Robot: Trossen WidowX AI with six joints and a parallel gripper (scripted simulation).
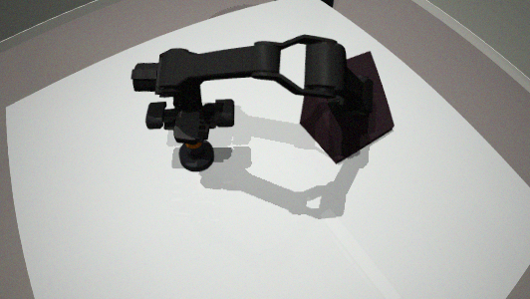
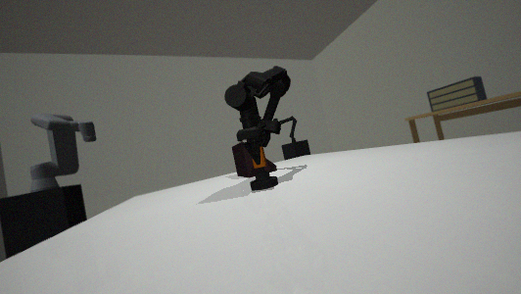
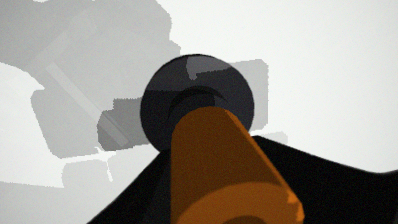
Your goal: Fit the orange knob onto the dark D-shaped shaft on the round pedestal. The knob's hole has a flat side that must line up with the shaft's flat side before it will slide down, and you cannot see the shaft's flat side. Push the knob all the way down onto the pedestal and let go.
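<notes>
Right now my gripper tip is 2 cm below the orange knob. From my gripper tip the other things lie so: dark pedestal 4 cm below.
</notes>
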